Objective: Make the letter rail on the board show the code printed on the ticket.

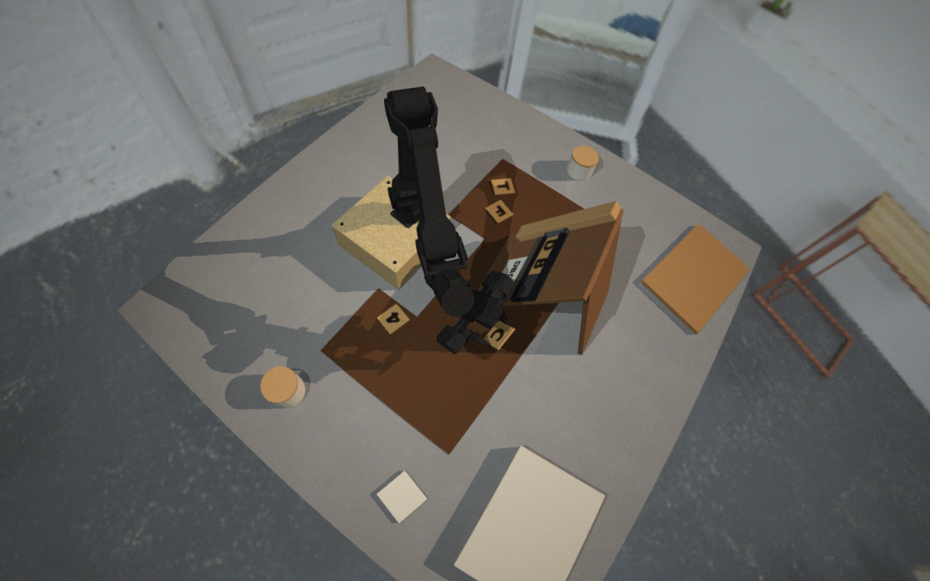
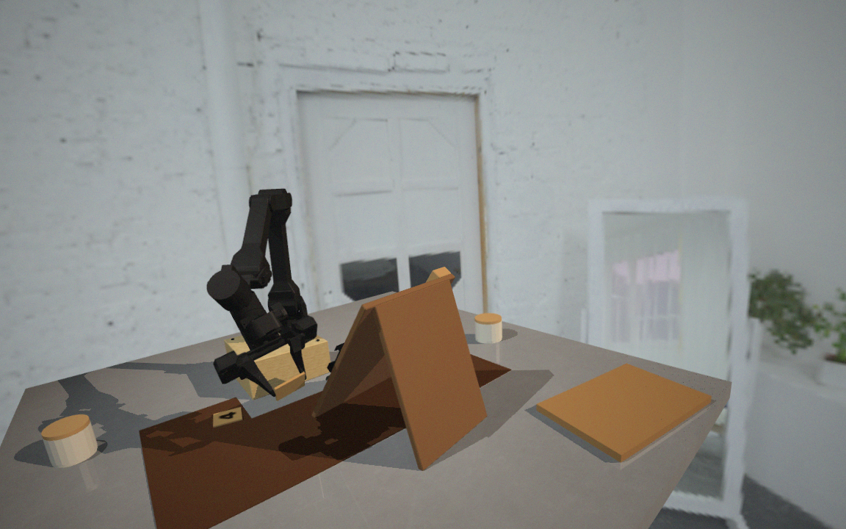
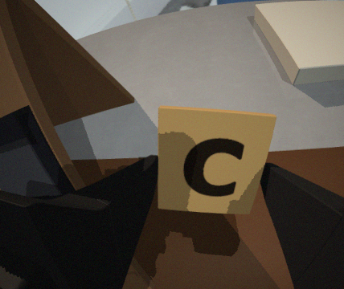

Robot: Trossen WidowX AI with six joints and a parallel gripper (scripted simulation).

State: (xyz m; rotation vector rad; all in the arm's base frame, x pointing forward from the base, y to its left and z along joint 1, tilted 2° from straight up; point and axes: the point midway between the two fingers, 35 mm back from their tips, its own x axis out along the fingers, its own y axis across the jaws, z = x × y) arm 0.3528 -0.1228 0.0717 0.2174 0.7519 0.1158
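Right now the white ticket is 170 mm to the left of my gripper tip, 80 mm behind it and 60 mm below it. From my gripper tip the other things lie so: brown mat 170 mm behind, 140 mm below, 110 mm to the left; D tile 240 mm to the left, 40 mm behind, 20 mm above; C tile right at my gripper tip.
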